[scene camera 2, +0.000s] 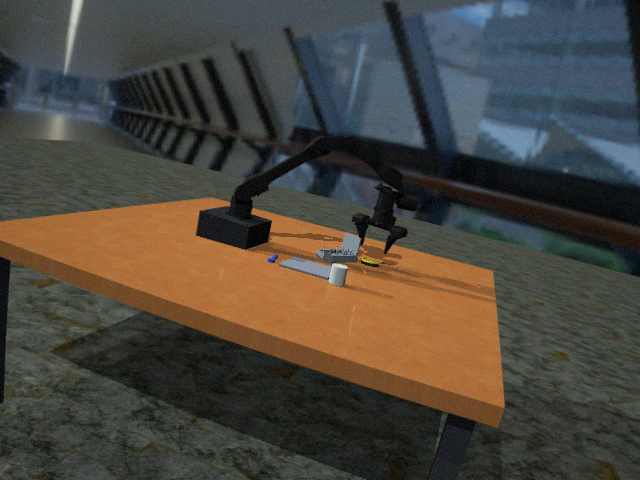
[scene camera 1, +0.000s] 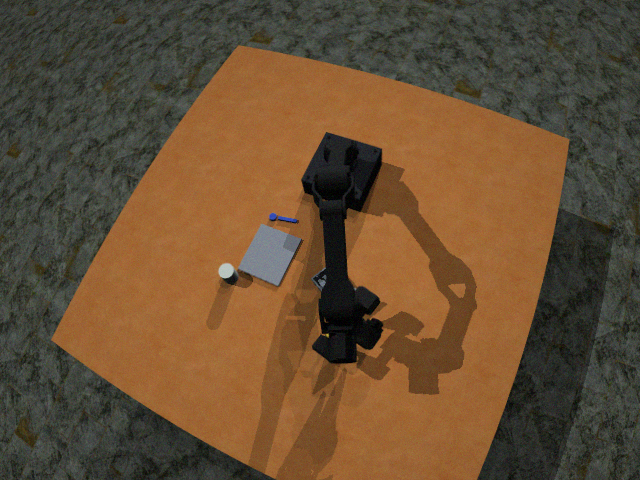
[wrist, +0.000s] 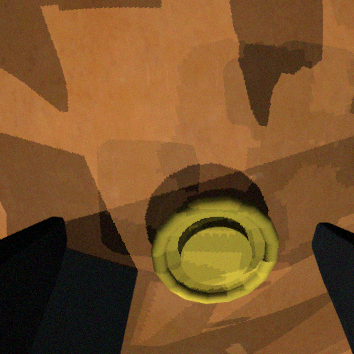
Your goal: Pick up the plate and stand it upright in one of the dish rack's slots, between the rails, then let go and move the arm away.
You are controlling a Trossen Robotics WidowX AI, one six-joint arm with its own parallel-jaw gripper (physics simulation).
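Observation:
The yellow round plate point(scene camera 2: 370, 261) point(wrist: 215, 255) lies flat on the table, beyond the dish rack as seen from the arm's base. In scene camera 1 the arm hides nearly all of it. My gripper point(scene camera 2: 373, 248) point(wrist: 194, 235) is open and empty, pointing down a little above the plate; in the wrist view the plate shows between the two black fingers, nearer the bottom. The light grey dish rack point(scene camera 2: 352, 242) stands beside the plate, with a tall end panel on the plate's side and small rails. The arm partly covers the rack in scene camera 1.
A flat grey board point(scene camera 1: 269, 254) point(scene camera 2: 306, 267) lies beside the rack. A white cylinder point(scene camera 1: 226, 272) point(scene camera 2: 338, 274) stands at its far end, and a small blue spoon-like item point(scene camera 1: 285, 219) point(scene camera 2: 272, 258) lies at its end nearer the arm's black base point(scene camera 1: 368, 161) point(scene camera 2: 232, 227).

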